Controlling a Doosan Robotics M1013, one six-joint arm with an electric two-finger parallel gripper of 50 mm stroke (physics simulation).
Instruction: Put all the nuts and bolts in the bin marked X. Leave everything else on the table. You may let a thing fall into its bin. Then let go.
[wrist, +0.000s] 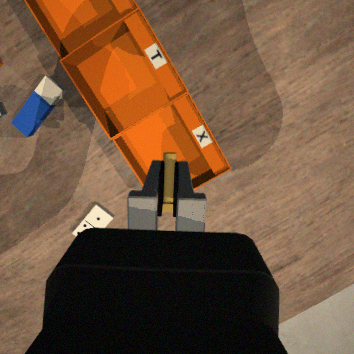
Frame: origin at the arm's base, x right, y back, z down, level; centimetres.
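Seen in the pictures: gripper, fingertip midpoint: (168, 177).
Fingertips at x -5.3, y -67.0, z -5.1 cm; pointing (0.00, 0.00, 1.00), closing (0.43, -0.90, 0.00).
Note:
Offsets run from my fingertips to a thing's top centre. "spot": to the spot under its first point.
My gripper (168, 177) is shut on a brass-coloured bolt {dx +0.1, dy +0.1, dz -1.2 cm} (170, 175), which lies lengthwise between the two dark fingertips and points up the view. The bin marked X {spot: dx +0.1, dy -3.3, dz +9.6 cm} (202, 136) is the end compartment of an orange bin row. The fingertips and the bolt's far end show over the near part of this bin, and the fingers hide part of its near wall. The part of the bin's inside that shows is bare orange. How high the bolt is above the bin is hard to tell.
The bin marked T {dx -7.9, dy +1.1, dz +8.5 cm} (155, 55) adjoins bin X, and another orange compartment {spot: dx -15.4, dy +3.8, dz +12.4 cm} (75, 20) lies beyond it. A blue and white eraser block {dx -9.5, dy +11.4, dz +11.8 cm} (35, 111) lies left of the bins. A white domino {dx +5.1, dy +12.5, dz +12.4 cm} (96, 218) lies left of the fingers, partly hidden by the gripper body.

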